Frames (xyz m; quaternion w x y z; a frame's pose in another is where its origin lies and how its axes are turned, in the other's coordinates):
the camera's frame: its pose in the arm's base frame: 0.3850 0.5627 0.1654 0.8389 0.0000 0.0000 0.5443
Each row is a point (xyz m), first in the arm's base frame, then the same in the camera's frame.
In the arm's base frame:
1: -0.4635 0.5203 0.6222
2: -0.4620 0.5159 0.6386
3: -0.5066 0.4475 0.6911
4: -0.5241 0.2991 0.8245
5: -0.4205 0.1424 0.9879
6: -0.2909 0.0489 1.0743
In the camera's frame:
1: -0.3845 0.7576 0.4568
2: -0.3879 0.7544 0.4732
3: -0.4685 0.7673 0.5257
4: -0.6112 0.7228 0.6591
5: -0.7121 0.5643 0.8225
6: -0.7446 0.4079 0.9089

